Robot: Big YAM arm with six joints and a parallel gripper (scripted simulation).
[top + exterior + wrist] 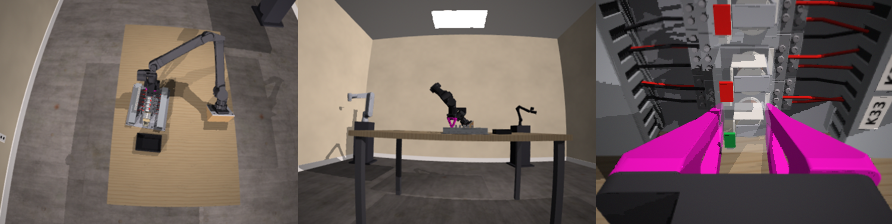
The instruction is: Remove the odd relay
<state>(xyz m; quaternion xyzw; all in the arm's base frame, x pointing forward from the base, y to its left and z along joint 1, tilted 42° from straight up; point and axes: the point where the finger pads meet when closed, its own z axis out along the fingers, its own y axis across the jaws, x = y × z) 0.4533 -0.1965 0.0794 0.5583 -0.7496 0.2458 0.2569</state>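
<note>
Now: the relay right at my hand. The rest, counted from my hand: black tray (5 cm ahead, 37 cm to the left, 3 cm below).
</note>
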